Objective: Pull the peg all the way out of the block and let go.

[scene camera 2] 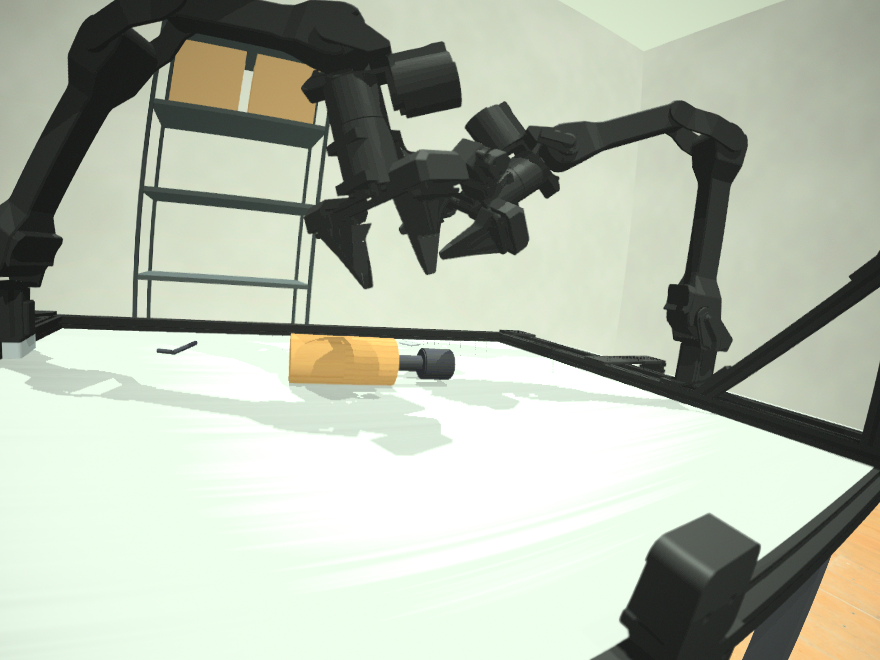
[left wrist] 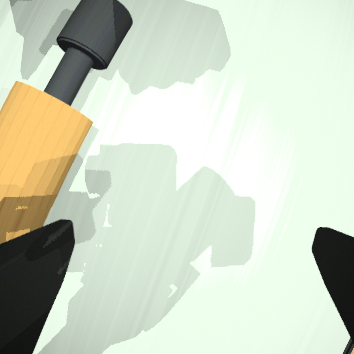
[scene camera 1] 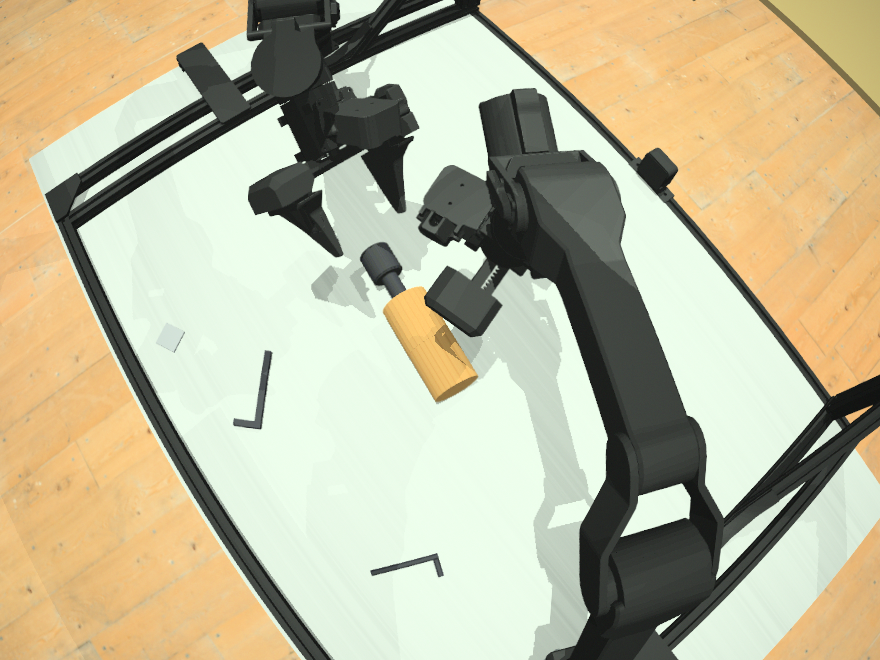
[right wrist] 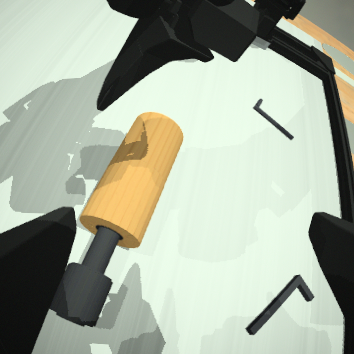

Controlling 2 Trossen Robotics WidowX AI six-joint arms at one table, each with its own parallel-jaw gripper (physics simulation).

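Frame: origin at the left arm's base, x left, y up, z ahead, level; centimetres.
Seen in the pictures: left gripper, fingertip midpoint: (scene camera 2: 397, 282) (left wrist: 197, 237) (scene camera 1: 488, 250) (right wrist: 28, 85); right gripper, fingertip midpoint: (scene camera 1: 371, 233) (right wrist: 196, 222); left arm's base, link origin: (scene camera 2: 0, 337); right arm's base, link origin: (scene camera 2: 691, 384).
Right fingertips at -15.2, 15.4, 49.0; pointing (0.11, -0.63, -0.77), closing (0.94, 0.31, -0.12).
Note:
Offsets run from my right fingertips to a thing's top centre, as dx, dy, dz. "spot": to the spot under its first point.
The orange cylindrical block @(-0.7, -11.7, -9.0) (scene camera 1: 420, 333) (scene camera 2: 341, 359) (left wrist: 35, 140) (right wrist: 137, 175) lies on its side on the table. The dark grey peg @(-2.1, -12.6, -1.7) (scene camera 1: 381, 262) (scene camera 2: 436, 363) (left wrist: 95, 32) (right wrist: 84, 292) has a thick round head and a thinner shaft; the head and a short length of shaft stick out of one end of the block. My left gripper (scene camera 2: 398, 279) (left wrist: 197, 237) is open and empty, raised above the block; its fingertips are hidden in scene camera 1. My right gripper (scene camera 1: 371, 233) (right wrist: 196, 222) is open and empty, above the table near the peg's head.
Two dark L-shaped pieces @(+18.4, -16.5, +1.0) (scene camera 1: 264, 389) @(+18.6, -16.7, -27.1) (scene camera 1: 405, 565) lie on the table, and a small grey square @(spot: +23.1, -17.0, +13.3) (scene camera 1: 170, 337) lies near its edge. A black frame (scene camera 1: 177, 454) runs round the table. In scene camera 2 the two grippers are close together and partly overlap. A shelf unit (scene camera 2: 238, 126) stands behind.

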